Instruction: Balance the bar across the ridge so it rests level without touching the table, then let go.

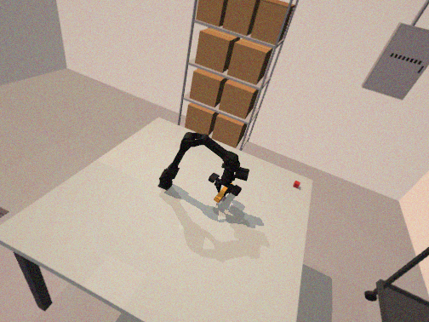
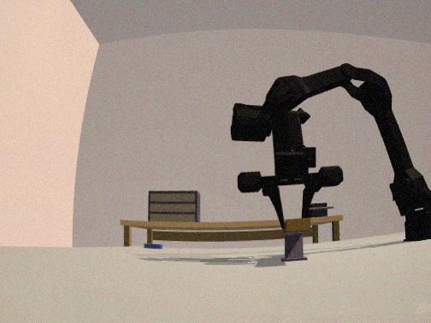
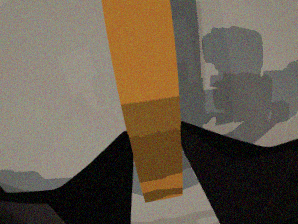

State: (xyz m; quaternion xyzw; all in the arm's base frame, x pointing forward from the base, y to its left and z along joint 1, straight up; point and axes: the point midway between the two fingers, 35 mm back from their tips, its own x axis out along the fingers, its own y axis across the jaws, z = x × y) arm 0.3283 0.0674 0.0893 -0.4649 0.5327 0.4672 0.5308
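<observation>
Right now the orange bar is 30 mm to the left of my gripper tip. Round my gripper tip: red cube 410 mm ahead, 430 mm to the left, 40 mm below.
</observation>
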